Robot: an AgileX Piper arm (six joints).
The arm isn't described. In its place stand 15 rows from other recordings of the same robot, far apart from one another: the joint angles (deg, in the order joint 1, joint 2, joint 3, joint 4, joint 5, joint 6), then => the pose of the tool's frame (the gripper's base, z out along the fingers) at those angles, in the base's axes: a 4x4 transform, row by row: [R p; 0 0 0 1], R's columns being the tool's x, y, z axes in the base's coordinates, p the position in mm.
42.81, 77.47, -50.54, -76.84, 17.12, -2.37 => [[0.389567 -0.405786 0.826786 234.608], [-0.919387 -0.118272 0.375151 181.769], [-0.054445 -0.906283 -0.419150 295.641], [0 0 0 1]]
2.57, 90.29, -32.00, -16.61, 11.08, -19.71 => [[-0.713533 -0.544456 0.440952 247.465], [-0.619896 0.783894 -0.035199 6.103], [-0.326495 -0.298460 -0.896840 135.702], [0 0 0 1]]
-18.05, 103.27, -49.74, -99.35, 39.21, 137.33 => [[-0.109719 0.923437 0.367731 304.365], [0.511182 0.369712 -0.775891 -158.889], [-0.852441 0.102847 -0.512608 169.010], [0 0 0 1]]
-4.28, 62.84, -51.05, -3.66, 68.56, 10.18 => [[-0.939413 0.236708 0.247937 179.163], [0.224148 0.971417 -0.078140 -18.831], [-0.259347 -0.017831 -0.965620 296.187], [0 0 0 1]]
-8.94, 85.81, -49.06, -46.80, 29.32, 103.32 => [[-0.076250 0.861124 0.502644 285.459], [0.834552 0.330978 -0.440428 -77.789], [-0.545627 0.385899 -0.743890 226.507], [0 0 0 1]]
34.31, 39.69, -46.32, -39.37, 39.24, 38.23 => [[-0.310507 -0.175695 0.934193 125.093], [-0.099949 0.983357 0.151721 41.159], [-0.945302 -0.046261 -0.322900 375.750], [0 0 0 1]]
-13.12, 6.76, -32.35, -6.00, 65.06, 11.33 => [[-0.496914 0.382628 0.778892 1.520], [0.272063 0.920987 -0.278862 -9.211], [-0.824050 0.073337 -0.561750 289.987], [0 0 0 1]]
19.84, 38.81, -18.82, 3.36, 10.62, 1.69 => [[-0.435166 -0.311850 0.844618 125.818], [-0.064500 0.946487 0.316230 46.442], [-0.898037 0.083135 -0.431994 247.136], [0 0 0 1]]
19.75, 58.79, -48.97, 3.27, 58.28, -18.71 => [[-0.697771 -0.587742 0.409482 167.525], [-0.560617 0.803914 0.198572 64.839], [-0.445897 -0.091004 -0.890446 304.332], [0 0 0 1]]
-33.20, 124.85, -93.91, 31.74, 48.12, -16.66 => [[-0.740306 0.465553 0.484982 402.404], [0.595142 0.789359 0.150724 -220.730], [-0.312655 0.400216 -0.861437 164.365], [0 0 0 1]]
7.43, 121.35, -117.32, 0.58, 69.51, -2.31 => [[-0.917371 -0.166589 0.361495 459.529], [-0.156709 0.986016 0.056705 60.797], [-0.365886 -0.004630 -0.930648 285.603], [0 0 0 1]]
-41.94, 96.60, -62.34, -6.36, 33.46, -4.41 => [[-0.766877 0.566670 0.301305 250.806], [0.462437 0.813425 -0.352835 -232.824], [-0.445030 -0.131246 -0.885846 215.085], [0 0 0 1]]
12.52, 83.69, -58.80, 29.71, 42.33, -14.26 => [[-0.876987 -0.247291 0.411997 282.144], [-0.050143 0.899824 0.433362 93.764], [-0.477891 0.359394 -0.801534 270.344], [0 0 0 1]]
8.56, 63.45, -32.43, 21.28, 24.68, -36.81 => [[-0.641707 -0.456800 0.616073 197.756], [-0.394191 0.885499 0.245979 43.712], [-0.657895 -0.085004 -0.748297 234.528], [0 0 0 1]]
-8.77, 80.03, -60.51, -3.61, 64.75, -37.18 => [[-0.859289 -0.480365 0.175705 250.604], [-0.499345 0.862250 -0.084729 -43.905], [-0.110801 -0.160544 -0.980790 276.970], [0 0 0 1]]
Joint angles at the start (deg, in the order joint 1, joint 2, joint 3, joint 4, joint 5, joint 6): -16.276, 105.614, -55.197, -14.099, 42.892, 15.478
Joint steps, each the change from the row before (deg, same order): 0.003, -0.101, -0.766, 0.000, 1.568, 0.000; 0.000, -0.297, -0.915, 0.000, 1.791, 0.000; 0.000, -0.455, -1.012, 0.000, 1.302, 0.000; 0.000, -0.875, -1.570, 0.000, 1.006, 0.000; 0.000, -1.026, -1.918, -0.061, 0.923, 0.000; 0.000, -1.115, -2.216, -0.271, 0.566, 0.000; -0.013, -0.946, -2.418, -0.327, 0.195, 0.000; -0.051, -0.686, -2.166, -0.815, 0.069, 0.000; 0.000, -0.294, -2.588, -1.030, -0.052, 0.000; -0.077, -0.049, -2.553, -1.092, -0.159, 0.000
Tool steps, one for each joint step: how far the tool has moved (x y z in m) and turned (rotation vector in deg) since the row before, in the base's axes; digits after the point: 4 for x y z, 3 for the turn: 0.0007, -0.0007, 0.0032, -0.076, 0.703, -0.267; 0.0009, -0.0008, 0.0048, -0.144, 0.589, -0.314; 0.0019, -0.0009, 0.0061, -0.263, -0.136, -0.233; 0.0042, -0.0015, 0.0105, -0.565, -1.366, -0.186; 0.0051, -0.0018, 0.0130, -0.753, -1.915, -0.140; 0.0060, -0.0022, 0.0152, -1.070, -2.586, 0.040; 0.0066, -0.0025, 0.0157, -1.182, -2.963, 0.116; 0.0055, -0.0029, 0.0137, -1.479, -2.469, 0.320; 0.0069, -0.0033, 0.0138, -1.711, -2.554, 0.456; 0.0067, -0.0037, 0.0127, -1.725, -2.363, 0.389
